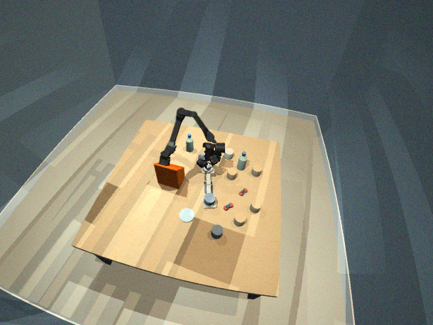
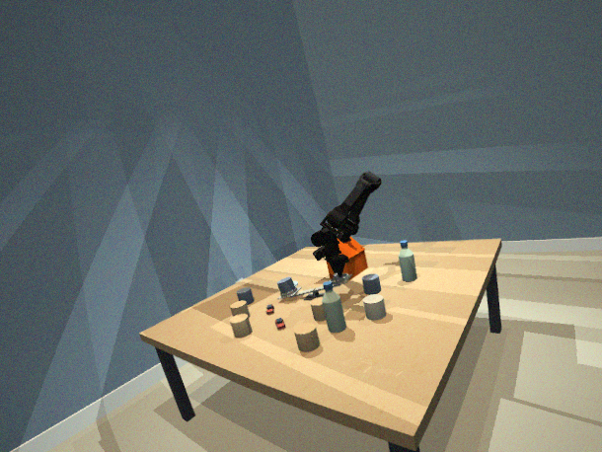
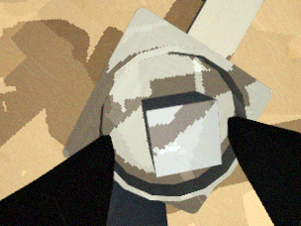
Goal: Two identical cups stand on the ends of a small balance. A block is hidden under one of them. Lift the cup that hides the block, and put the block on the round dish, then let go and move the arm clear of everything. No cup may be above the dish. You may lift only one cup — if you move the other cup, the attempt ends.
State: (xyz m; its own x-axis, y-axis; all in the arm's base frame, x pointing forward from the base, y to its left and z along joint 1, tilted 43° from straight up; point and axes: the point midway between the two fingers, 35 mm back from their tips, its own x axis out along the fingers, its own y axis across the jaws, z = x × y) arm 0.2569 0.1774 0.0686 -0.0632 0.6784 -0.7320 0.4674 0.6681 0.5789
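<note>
The grey block is 10 mm below my gripper tip. From my gripper tip the other things lie so: pale cylinder: 70 mm ahead, 230 mm to the left, 60 mm below; then pale beam: 50 mm ahead, 110 mm to the right, 60 mm below; then pale round dish: 10 mm behind, 380 mm to the right, 90 mm below.
</note>
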